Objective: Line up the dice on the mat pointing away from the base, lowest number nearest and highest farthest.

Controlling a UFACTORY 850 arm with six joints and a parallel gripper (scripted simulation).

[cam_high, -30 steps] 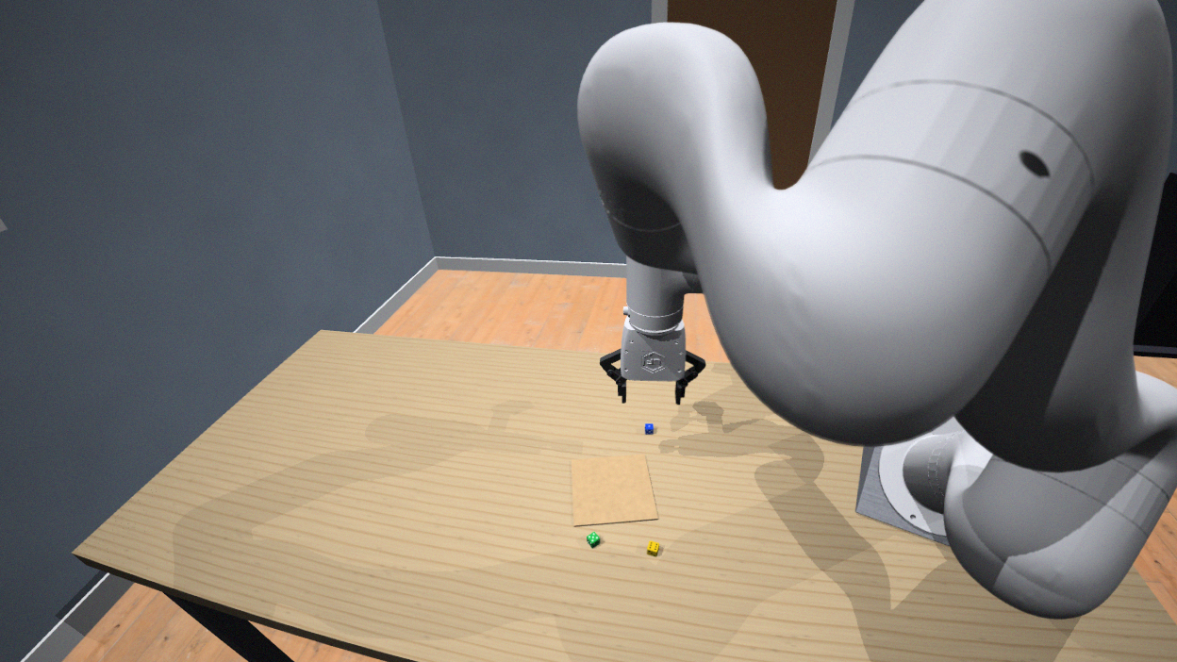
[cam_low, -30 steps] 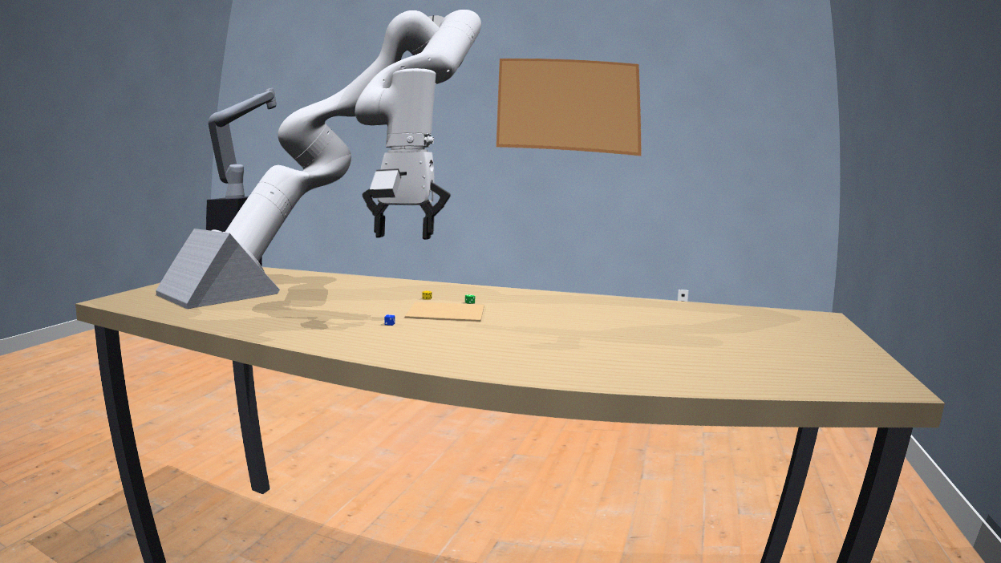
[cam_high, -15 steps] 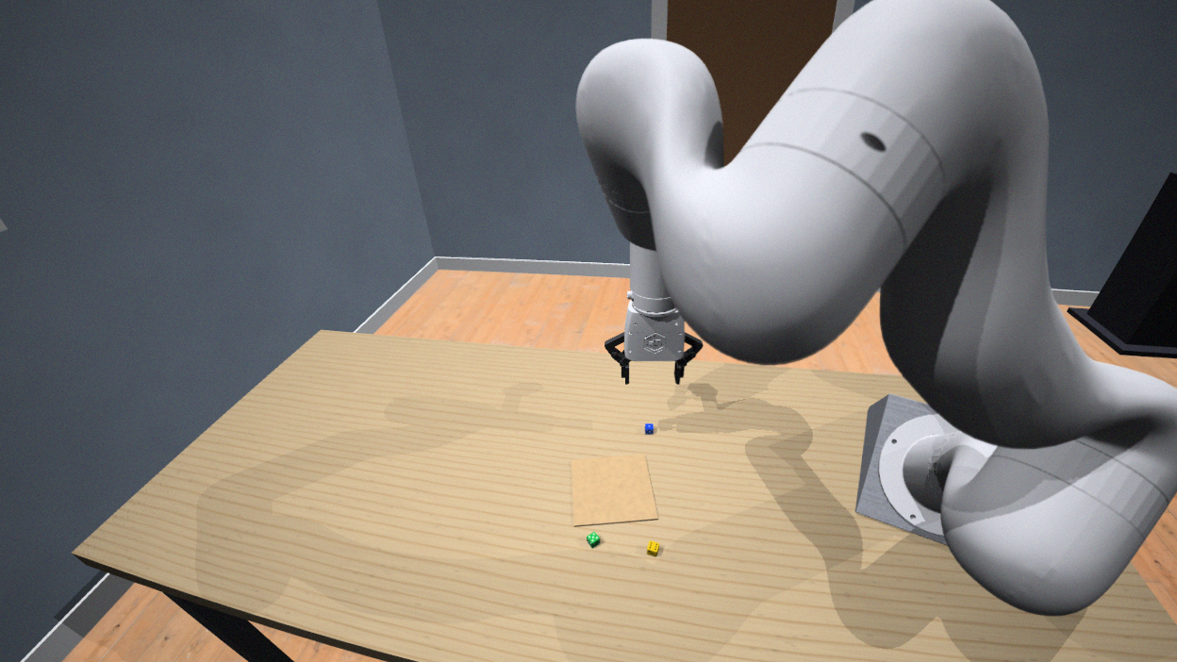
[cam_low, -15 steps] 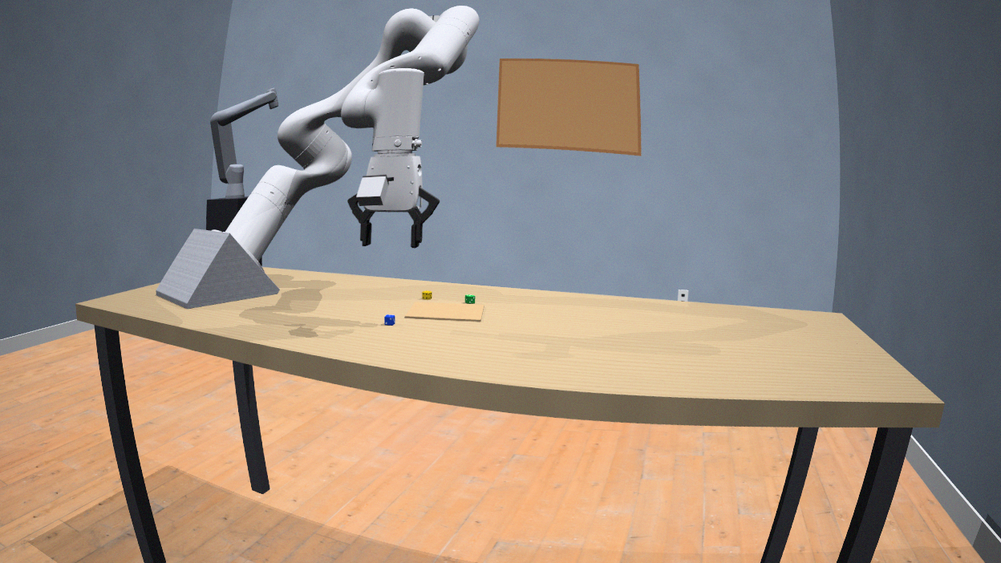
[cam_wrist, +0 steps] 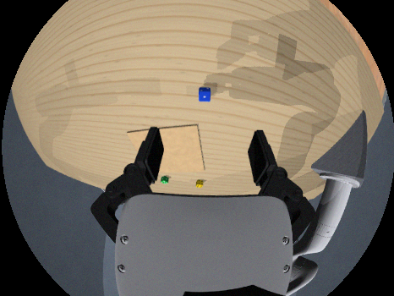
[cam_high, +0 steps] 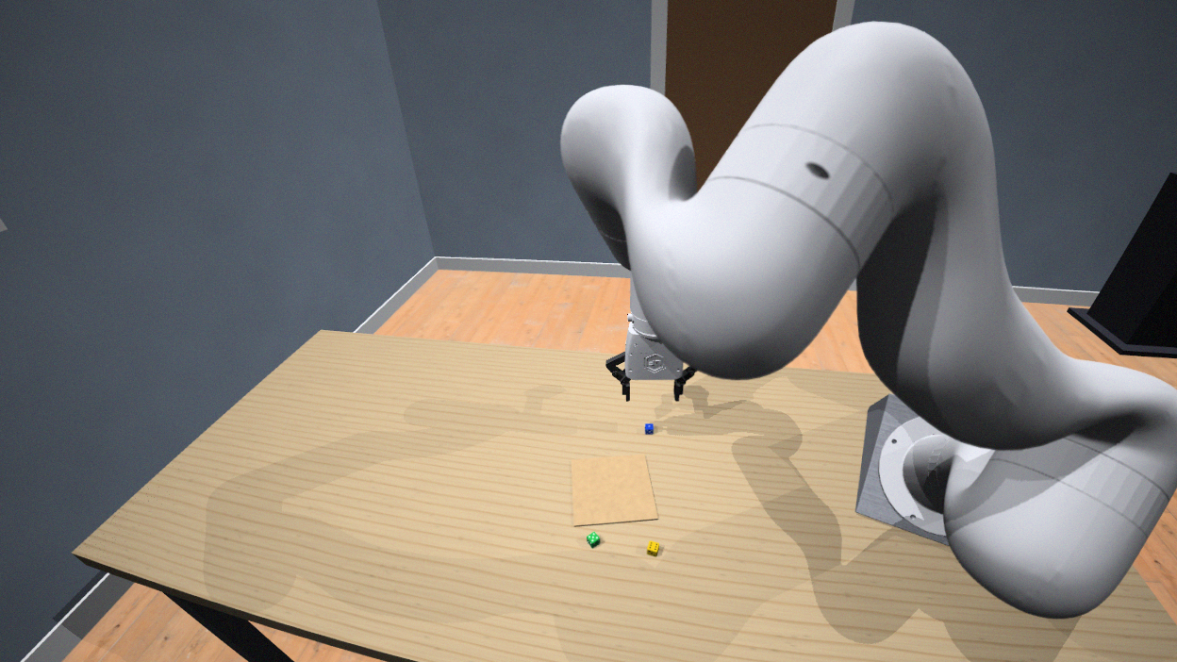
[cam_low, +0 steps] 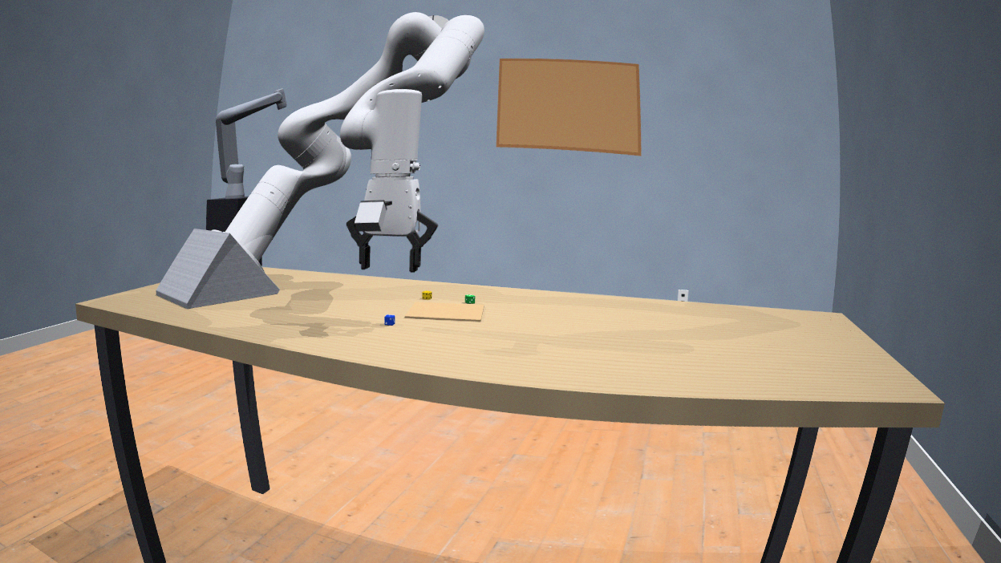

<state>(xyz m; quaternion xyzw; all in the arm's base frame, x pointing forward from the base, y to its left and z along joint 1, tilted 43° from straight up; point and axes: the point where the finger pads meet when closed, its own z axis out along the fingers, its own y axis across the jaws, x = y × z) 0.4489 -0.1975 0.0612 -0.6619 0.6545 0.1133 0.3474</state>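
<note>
Now: hand 10 cm above the blue die. From my hand the other things lie so: yellow die: 25 cm to the left, 10 cm below, 2 cm behind; then tan mat: 15 cm to the left, 10 cm below, 6 cm ahead; then green die: 25 cm to the left, 10 cm below, 7 cm ahead.
</note>
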